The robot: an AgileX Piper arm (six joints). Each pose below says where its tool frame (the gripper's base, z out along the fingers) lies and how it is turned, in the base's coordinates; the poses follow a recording.
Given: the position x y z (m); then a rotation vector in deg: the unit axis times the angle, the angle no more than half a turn.
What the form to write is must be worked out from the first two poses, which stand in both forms.
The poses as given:
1: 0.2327, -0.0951, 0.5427, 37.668, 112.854, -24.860
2: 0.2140, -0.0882, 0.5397, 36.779, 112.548, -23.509
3: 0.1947, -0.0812, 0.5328, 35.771, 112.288, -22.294
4: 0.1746, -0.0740, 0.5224, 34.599, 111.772, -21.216
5: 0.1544, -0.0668, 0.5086, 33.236, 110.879, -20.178
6: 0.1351, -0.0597, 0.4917, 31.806, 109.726, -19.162
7: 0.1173, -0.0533, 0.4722, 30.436, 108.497, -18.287
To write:
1:
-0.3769, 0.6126, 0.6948, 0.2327
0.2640, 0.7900, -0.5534, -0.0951
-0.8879, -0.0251, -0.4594, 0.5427
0, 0, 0, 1

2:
-0.3705, 0.5966, 0.7119, 0.2140
0.2617, 0.8025, -0.5362, -0.0882
-0.8912, -0.0124, -0.4535, 0.5397
0, 0, 0, 1

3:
-0.3657, 0.5796, 0.7282, 0.1947
0.2575, 0.8149, -0.5193, -0.0812
-0.8944, -0.0024, -0.4473, 0.5328
0, 0, 0, 1

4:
-0.3579, 0.5619, 0.7458, 0.1746
0.2495, 0.8272, -0.5035, -0.0740
-0.8998, 0.0059, -0.4363, 0.5224
0, 0, 0, 1

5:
-0.3448, 0.5425, 0.7660, 0.1544
0.2378, 0.8399, -0.4878, -0.0668
-0.9081, 0.0140, -0.4186, 0.5086
0, 0, 0, 1

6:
-0.3276, 0.5223, 0.7873, 0.1351
0.2246, 0.8525, -0.4721, -0.0597
-0.9177, 0.0221, -0.3965, 0.4917
0, 0, 0, 1

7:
-0.3091, 0.5032, 0.8070, 0.1173
0.2109, 0.8637, -0.4578, -0.0533
-0.9273, 0.0287, -0.3731, 0.4722
0, 0, 0, 1

